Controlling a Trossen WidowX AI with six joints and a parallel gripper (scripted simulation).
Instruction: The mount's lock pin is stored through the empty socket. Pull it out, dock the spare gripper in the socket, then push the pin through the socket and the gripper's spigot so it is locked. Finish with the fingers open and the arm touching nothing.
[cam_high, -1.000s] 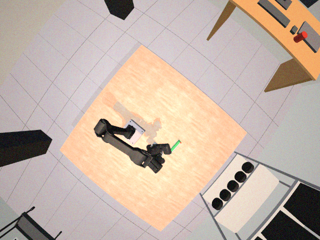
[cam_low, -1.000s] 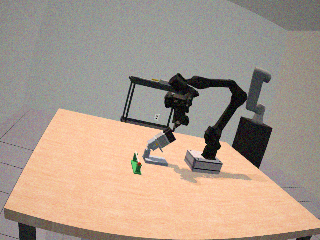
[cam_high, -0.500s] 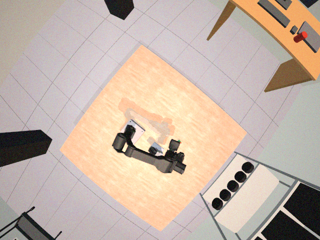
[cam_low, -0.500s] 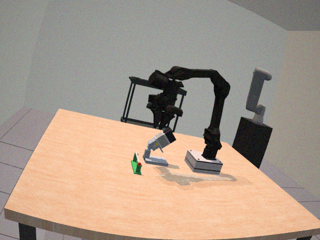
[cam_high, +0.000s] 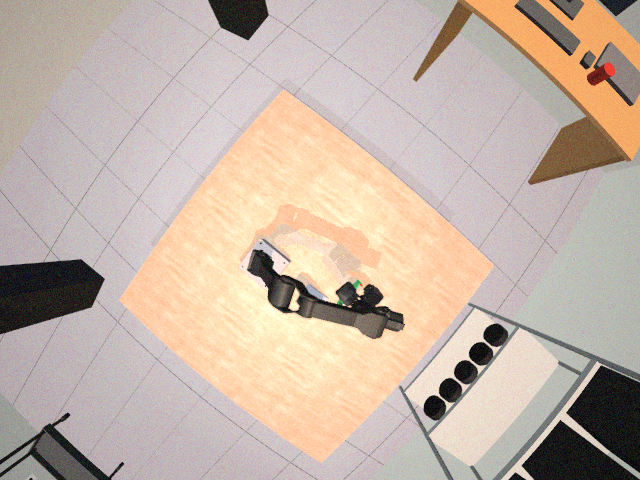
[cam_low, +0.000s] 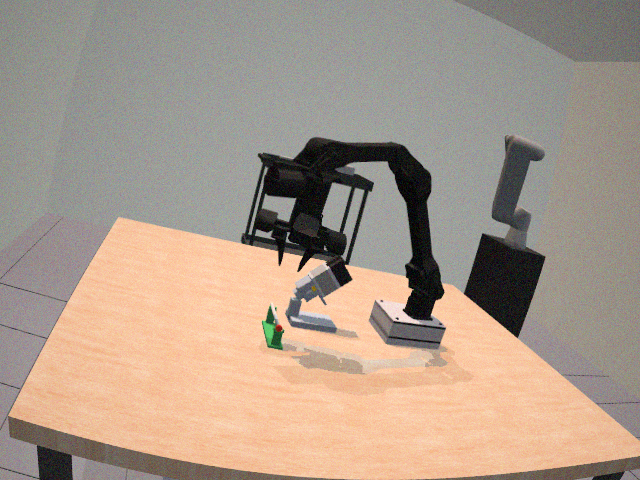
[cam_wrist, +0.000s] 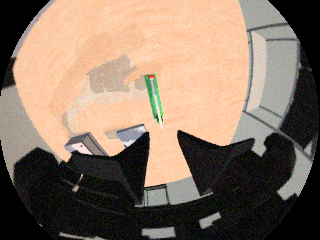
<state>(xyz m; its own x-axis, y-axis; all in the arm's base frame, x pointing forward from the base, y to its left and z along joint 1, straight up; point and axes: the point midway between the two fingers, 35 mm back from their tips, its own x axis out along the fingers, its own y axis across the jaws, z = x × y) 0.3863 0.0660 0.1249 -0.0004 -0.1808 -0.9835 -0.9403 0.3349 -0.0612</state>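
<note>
The green cradle lies 130 mm below my gripper tip and 10 mm to the left of it. The rest, counted from my gripper tip: grey mount: 100 mm below, 100 mm behind, 90 mm to the right; then spare gripper: 130 mm behind, 90 mm to the right, 40 mm below.
</note>
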